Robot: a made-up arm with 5 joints.
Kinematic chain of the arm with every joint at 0, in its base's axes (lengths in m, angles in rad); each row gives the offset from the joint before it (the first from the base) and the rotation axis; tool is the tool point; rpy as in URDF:
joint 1: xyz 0 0 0.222 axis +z
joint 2: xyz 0 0 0 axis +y
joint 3: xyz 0.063 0 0.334 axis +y
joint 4: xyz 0.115 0 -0.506 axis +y
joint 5: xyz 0.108 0 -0.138 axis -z
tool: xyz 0 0 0 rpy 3.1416 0 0
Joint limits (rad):
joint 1: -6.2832..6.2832
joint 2: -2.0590..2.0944
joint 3: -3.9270..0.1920
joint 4: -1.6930..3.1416
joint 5: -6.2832..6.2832
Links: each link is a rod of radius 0.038 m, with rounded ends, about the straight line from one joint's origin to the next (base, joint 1, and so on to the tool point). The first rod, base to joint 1, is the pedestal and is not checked.
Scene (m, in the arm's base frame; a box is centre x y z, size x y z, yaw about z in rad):
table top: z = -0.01
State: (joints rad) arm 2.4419 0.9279 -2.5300 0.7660 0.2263
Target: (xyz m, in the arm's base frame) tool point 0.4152 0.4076 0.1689
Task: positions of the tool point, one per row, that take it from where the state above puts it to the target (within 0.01 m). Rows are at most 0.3 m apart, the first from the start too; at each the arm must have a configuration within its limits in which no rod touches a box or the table.
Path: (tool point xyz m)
1: -0.5385 0.7983 0.4229
2: -0.2861 0.8755 0.3569
3: -0.0328 0.8579 0.2960
4: 0.1846 0.7562 0.2430
5: 0.3384 0.5952 0.2002
6: 0.4152 0.4076 0.1689

